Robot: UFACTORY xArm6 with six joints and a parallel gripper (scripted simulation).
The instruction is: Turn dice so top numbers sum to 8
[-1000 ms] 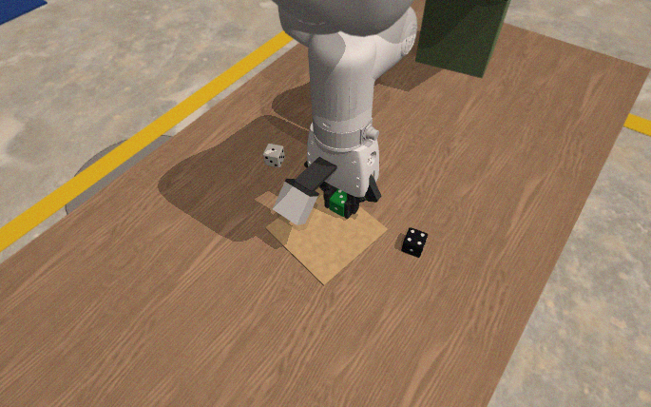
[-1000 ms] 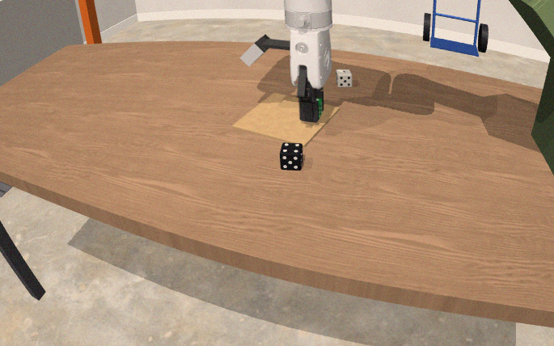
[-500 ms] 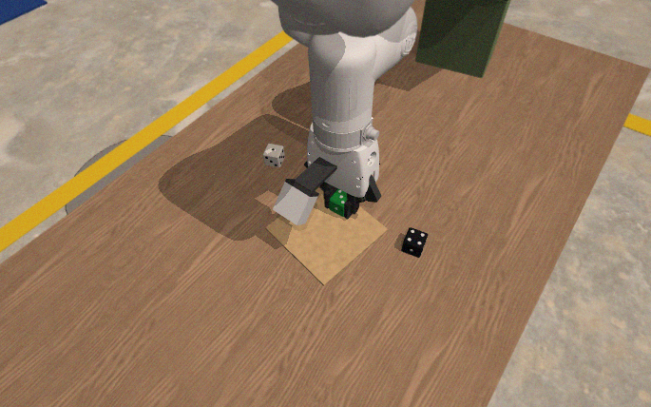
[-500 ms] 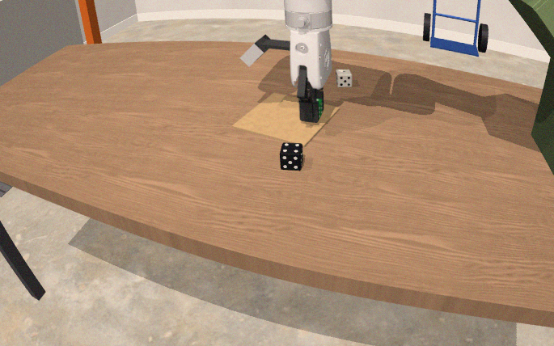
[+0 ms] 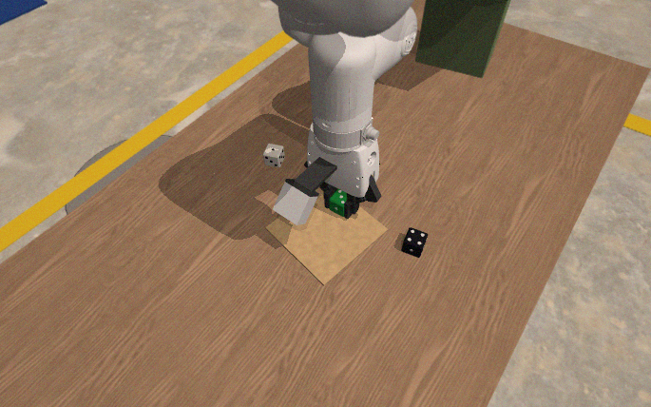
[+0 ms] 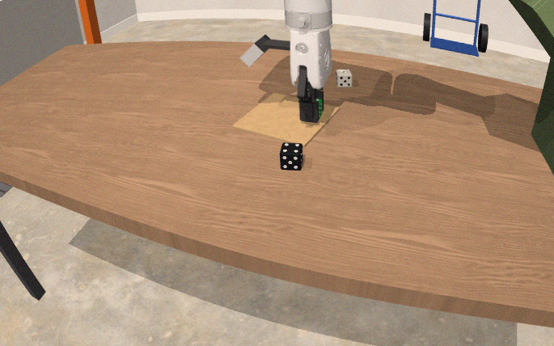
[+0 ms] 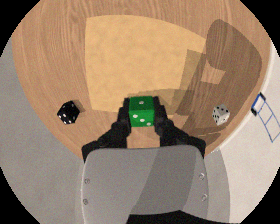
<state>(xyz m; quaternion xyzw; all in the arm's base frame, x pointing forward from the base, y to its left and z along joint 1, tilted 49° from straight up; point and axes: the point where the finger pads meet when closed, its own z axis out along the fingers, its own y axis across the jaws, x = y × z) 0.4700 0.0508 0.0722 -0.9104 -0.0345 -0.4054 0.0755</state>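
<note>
The green die lies 1 cm below my hand. Round my hand: tan mat (4 cm ahead, 3 cm below, 1 cm to the left); white die (17 cm to the right, 2 cm below); black die (13 cm to the left, 3 cm behind, 2 cm below).
</note>
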